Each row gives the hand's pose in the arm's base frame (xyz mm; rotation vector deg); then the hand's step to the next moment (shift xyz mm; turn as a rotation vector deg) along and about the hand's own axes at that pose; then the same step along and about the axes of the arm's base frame.
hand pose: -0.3 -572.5 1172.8 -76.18 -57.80 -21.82
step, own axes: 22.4 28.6 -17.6 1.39 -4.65 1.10
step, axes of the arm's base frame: 40.3 -2.1 1.2 -3.12 0.24 3.87
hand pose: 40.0 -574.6 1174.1 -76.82 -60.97 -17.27
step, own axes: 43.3 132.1 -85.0 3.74 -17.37 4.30
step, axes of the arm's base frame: 156.3 -23.0 -40.1 -12.49 0.52 13.34
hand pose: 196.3 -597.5 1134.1 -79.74 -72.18 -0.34
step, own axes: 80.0 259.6 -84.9 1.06 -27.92 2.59
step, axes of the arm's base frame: 256.1 65.2 -105.7 -19.38 -5.42 19.56
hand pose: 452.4 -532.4 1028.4 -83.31 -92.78 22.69
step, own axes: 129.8 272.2 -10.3 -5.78 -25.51 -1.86
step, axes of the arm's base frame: 190.2 185.5 -143.0 -15.05 -12.45 17.49
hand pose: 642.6 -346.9 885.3 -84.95 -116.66 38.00
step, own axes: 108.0 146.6 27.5 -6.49 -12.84 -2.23
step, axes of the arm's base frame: 56.1 141.9 -103.2 -5.79 -9.60 9.29
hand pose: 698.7 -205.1 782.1 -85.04 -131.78 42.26
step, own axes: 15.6 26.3 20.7 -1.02 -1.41 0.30
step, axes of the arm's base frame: 2.7 17.6 -32.3 -0.79 -1.47 0.58
